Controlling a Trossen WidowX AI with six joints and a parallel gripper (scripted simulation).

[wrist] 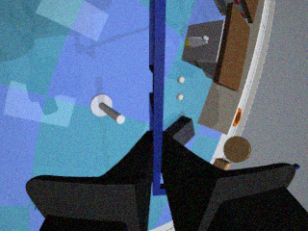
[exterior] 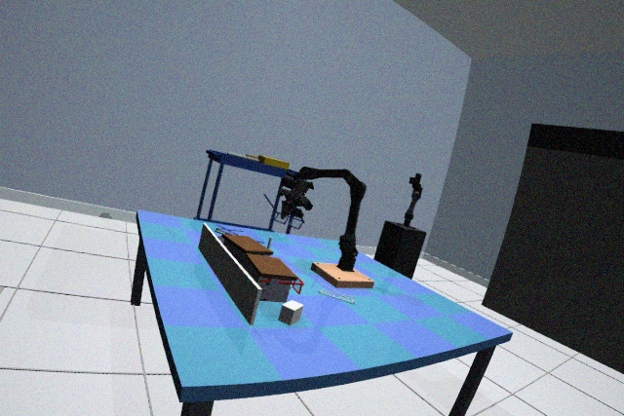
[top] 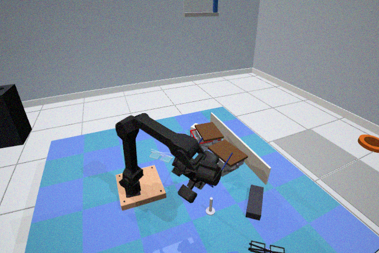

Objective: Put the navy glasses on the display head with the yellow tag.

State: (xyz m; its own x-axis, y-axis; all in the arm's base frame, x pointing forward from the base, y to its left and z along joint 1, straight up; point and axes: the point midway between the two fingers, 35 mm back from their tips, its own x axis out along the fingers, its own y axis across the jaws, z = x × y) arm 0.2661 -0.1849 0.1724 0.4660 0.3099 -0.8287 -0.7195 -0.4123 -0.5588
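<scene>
The white peg lies 150 mm below my gripper tip, 20 mm ahead of it and 10 mm to the right of it. Round my gripper tip: clear glasses (410 mm to the left, 160 mm below, 110 mm behind); then dark box (230 mm ahead, 160 mm below, 40 mm to the right); then black glasses (240 mm to the right, 160 mm below, 160 mm ahead).
</scene>
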